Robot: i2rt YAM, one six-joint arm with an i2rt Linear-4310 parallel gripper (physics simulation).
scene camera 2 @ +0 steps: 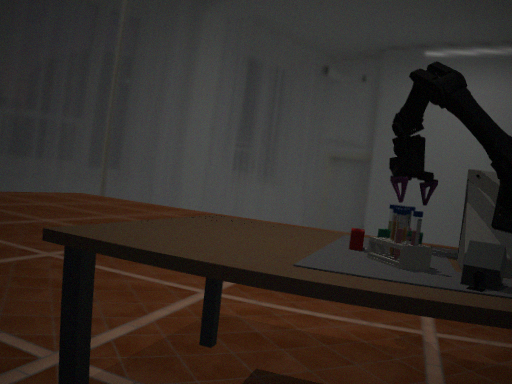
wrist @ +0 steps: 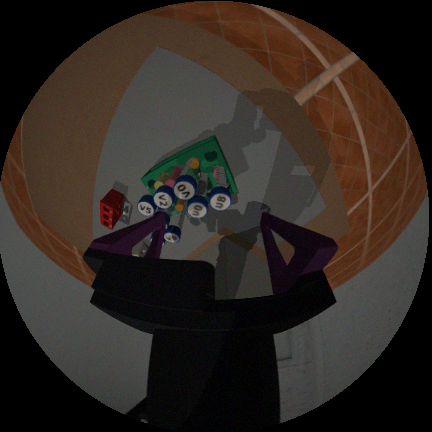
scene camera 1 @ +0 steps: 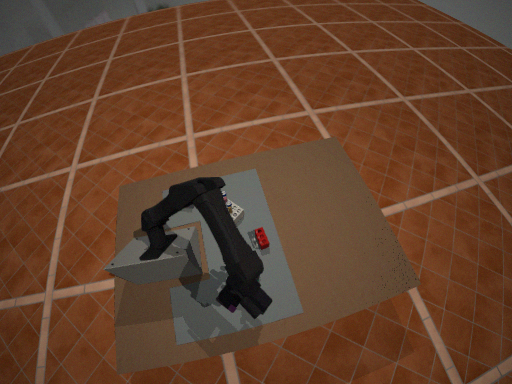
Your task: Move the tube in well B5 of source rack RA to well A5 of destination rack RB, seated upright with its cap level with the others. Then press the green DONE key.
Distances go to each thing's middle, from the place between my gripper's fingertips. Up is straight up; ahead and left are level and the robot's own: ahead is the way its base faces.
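Labels:
The grey box with green button (scene camera 2: 480, 266) is in my scene, and measured from my hand it sits 230 mm behind, 490 mm to the left and 90 mm below.

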